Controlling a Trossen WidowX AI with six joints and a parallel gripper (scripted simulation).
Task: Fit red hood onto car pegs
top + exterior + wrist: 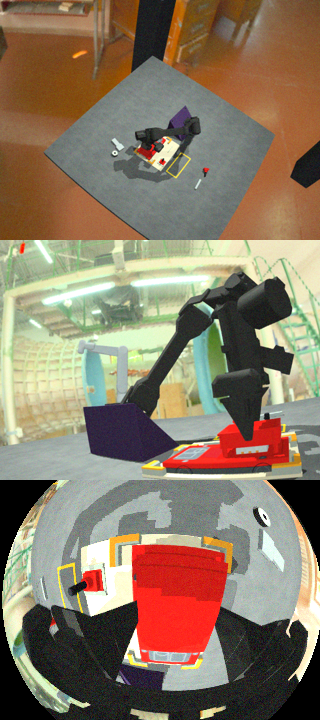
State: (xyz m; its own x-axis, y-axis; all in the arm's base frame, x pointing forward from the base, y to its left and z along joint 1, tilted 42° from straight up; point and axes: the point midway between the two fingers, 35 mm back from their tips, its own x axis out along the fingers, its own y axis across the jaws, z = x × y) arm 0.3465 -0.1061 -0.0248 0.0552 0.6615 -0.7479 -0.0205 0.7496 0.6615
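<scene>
Right now my gripper tip is 10 mm below the red hood. The rest, counted from my gripper tip: white engine block: 10 mm to the left, 30 mm below.
</scene>
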